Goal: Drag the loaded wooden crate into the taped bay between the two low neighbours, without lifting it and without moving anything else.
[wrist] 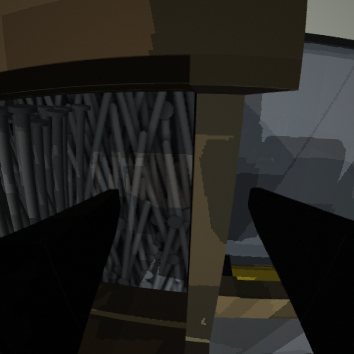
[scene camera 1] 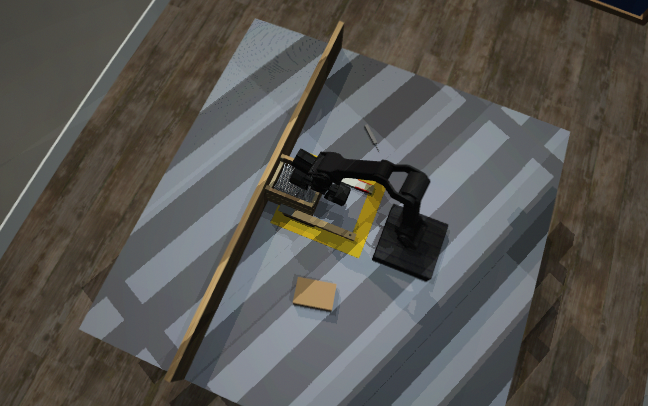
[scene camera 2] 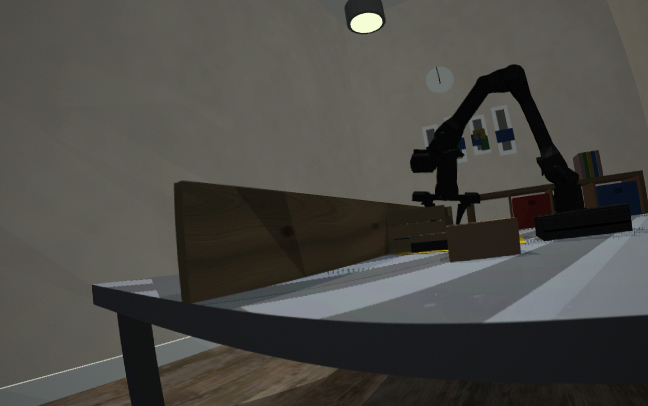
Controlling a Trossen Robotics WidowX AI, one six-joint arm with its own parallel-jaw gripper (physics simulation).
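Seen in the pictures: gripper, fingertip midpoint: [wrist: 185,197] [scene camera 1: 315,192]; arm's base, link origin: [scene camera 1: 408,239] [scene camera 2: 570,211].
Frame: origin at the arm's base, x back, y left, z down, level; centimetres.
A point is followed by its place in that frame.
Observation:
The wooden crate [scene camera 1: 291,198] @[x -38.8, y 3.1, z -5.6 cm] [scene camera 2: 417,226] @[x -39.3, y 3.4, z -1.0 cm], filled with grey nails [wrist: 145,190] @[x -35.1, y -4.3, z 0.0 cm], stands against the long upright board, partly under the arm in scene camera 1. My gripper [scene camera 2: 444,212] [wrist: 185,197] @[x -33.3, y -3.8, z 0.6 cm] is open and points down at the crate. In the wrist view one finger is over the nails and the other is outside, with a crate wall [wrist: 215,190] @[x -32.3, y -5.8, z -2.9 cm] between them and gaps on both sides. Yellow tape [scene camera 1: 320,235] @[x -26.9, y 7.9, z 5.5 cm] [wrist: 257,273] @[x -27.0, y 6.2, z 5.5 cm] marks the bay. A low, thin neighbour [scene camera 1: 325,226] @[x -26.2, y 5.6, z 1.3 cm] lies along its near strip. The other neighbour is unclear under the arm.
The long upright board [scene camera 1: 225,270] @[x -47.9, y 31.2, z -5.9 cm] [scene camera 2: 240,240] @[x -48.1, y 56.0, z -1.2 cm] runs across the table. A tan block [scene camera 1: 314,294] @[x -21.3, y 27.2, z -0.5 cm] [scene camera 2: 484,240] @[x -20.5, y 30.7, z 2.7 cm] stands nearer the front. A slim grey tool [scene camera 1: 370,135] @[x -24.0, y -32.7, z 4.5 cm] lies beyond the arm. A red and white item [scene camera 1: 357,185] @[x -21.7, y -12.7, z 4.1 cm] is partly hidden. The robot base [scene camera 1: 410,245] @[x 0.0, y 4.3, z -8.6 cm] [scene camera 2: 582,222] @[x 0.3, y 9.3, z 2.6 cm] stands beside the bay.

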